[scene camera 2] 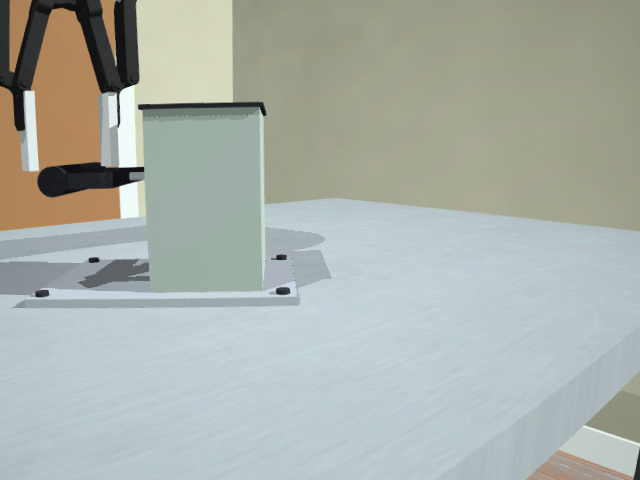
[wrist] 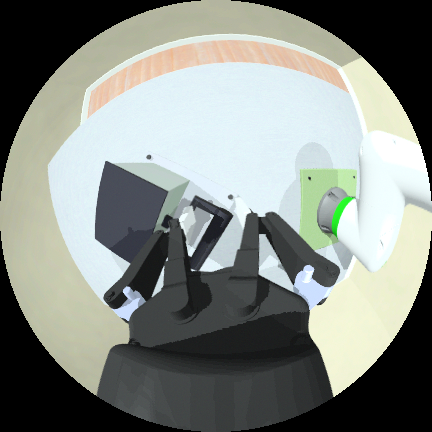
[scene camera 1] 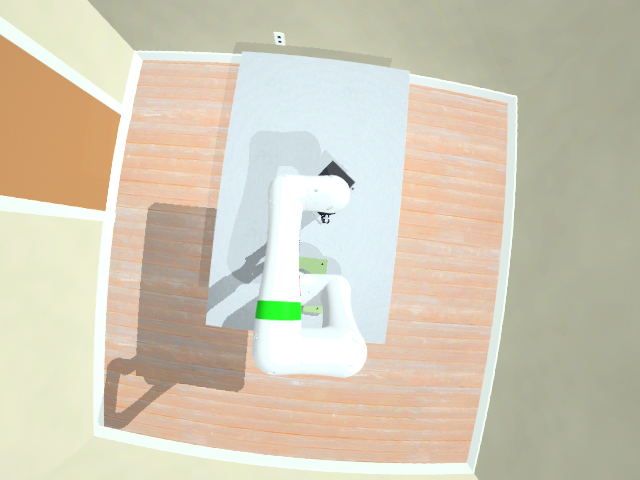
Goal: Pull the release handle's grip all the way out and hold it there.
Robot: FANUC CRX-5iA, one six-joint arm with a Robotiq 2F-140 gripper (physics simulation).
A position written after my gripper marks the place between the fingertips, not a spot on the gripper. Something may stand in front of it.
Note:
In view: my gripper (scene camera 2: 71, 168) and a bolted base plate (scene camera 2: 112, 283).
My gripper is seen too in the wrist view (wrist: 214, 210). The bolted base plate shows as well in the wrist view (wrist: 199, 185).

